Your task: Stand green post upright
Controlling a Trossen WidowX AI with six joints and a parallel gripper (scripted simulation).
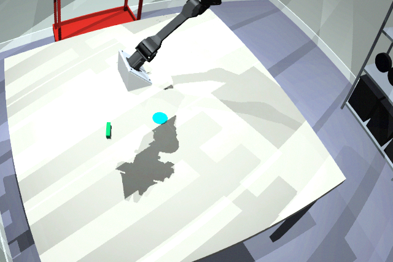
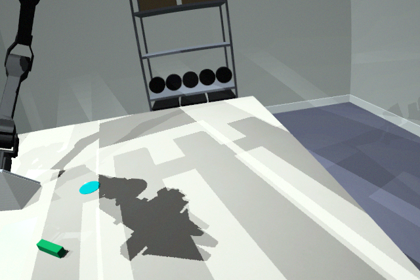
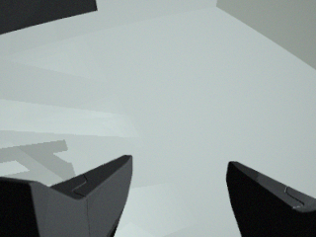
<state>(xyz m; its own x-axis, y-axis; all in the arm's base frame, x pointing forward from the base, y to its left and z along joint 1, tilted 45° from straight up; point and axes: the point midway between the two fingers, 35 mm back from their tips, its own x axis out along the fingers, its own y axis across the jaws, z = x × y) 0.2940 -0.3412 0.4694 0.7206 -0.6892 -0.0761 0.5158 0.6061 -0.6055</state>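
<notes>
The green post lies 67 cm below my gripper tip, 26 cm to the right of it and 8 cm behind it. From my gripper tip the other things lie so: cyan circle 68 cm below, 7 cm behind, 3 cm to the right.
</notes>
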